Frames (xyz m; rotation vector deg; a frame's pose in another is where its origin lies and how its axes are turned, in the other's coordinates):
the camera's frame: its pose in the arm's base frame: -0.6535 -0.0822 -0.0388 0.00 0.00 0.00
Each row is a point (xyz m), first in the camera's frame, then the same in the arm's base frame.
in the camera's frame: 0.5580 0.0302 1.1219
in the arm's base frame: -0.0955 -0.0520 1.0831
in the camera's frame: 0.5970 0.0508 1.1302
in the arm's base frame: -0.0565 -0.0314 1.0914
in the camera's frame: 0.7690 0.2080 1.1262
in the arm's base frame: 0.1155 0.1258 1.0874
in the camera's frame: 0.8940 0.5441 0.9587
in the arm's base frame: 0.2405 0.4619 0.9199
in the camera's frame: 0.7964 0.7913 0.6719
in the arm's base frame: 0.1429 0.7091 0.6331
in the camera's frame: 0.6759 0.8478 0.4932
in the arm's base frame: 0.0224 0.7656 0.4544
